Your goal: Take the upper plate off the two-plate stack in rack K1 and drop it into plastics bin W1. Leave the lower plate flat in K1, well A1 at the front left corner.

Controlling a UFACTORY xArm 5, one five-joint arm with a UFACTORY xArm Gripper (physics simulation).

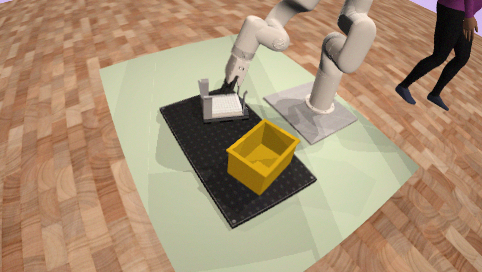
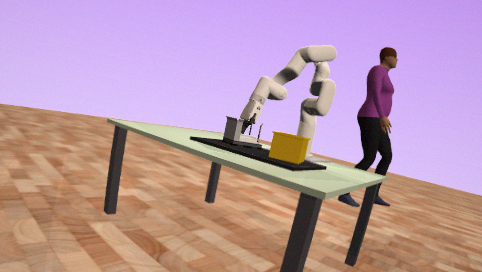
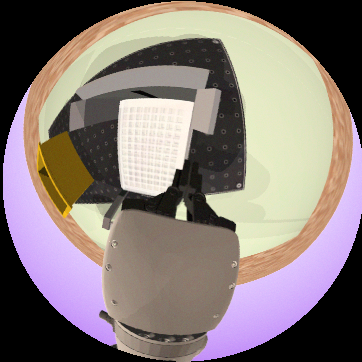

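Seen in the pictures: gripper, fingertip midpoint: (image 1: 223, 94) (image 3: 188, 168); arm's base, origin of the base link: (image 1: 319, 104).
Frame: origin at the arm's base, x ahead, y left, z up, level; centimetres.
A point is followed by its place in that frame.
The white gridded top of the plate stack (image 1: 226, 105) {x 35.6, y -15.7, z 5.3 cm} (image 2: 250, 139) {x 36.1, y -13.2, z 4.1 cm} (image 3: 152, 142) {x 36.6, y -18.8, z 4.9 cm} shows inside rack K1 (image 1: 207, 109) {x 43.0, y -16.4, z 6.8 cm} (image 2: 233, 129) {x 43.3, y -18.6, z 7.1 cm} (image 3: 145, 79) {x 41.3, y -22.3, z 11.6 cm}, which has tall grey walls and thin posts. Two separate plates cannot be made out, and the lower one is not distinct. My gripper (image 1: 229, 90) {x 32.2, y -21.7, z 5.0 cm} (image 2: 245, 128) {x 32.2, y -21.7, z 5.0 cm} (image 3: 188, 168) {x 32.2, y -21.7, z 5.0 cm} is shut and empty. Its black fingertips are at one corner of the stack, close to the plate edge; whether they touch it cannot be told. The yellow bin W1 (image 1: 247, 173) {x 49.1, y 10.0, z 6.2 cm} (image 2: 288, 148) {x 49.0, y 10.2, z 5.2 cm} (image 3: 67, 165) {x 41.3, y 1.9, z 4.7 cm} stands apart from the rack; no plate shows in it.
The rack and bin stand on a black perforated board (image 1: 197, 150) {x 52.4, y -8.6, z 0.3 cm} (image 2: 215, 143) {x 50.7, y -21.4, z 0.0 cm} (image 3: 227, 65) {x 45.4, y -32.3, z 0.3 cm} on a pale green table (image 1: 145, 135) {x 62.7, y -25.7, z -1.0 cm} (image 2: 165, 135) {x 62.5, y -39.7, z -1.0 cm} (image 3: 285, 110) {x 36.8, y -43.1, z -1.0 cm}. The arm stands on a grey base plate (image 1: 312, 131) {x 15.2, y 7.9, z 0.0 cm}. A person (image 1: 447, 45) (image 2: 377, 95) stands beyond the table.
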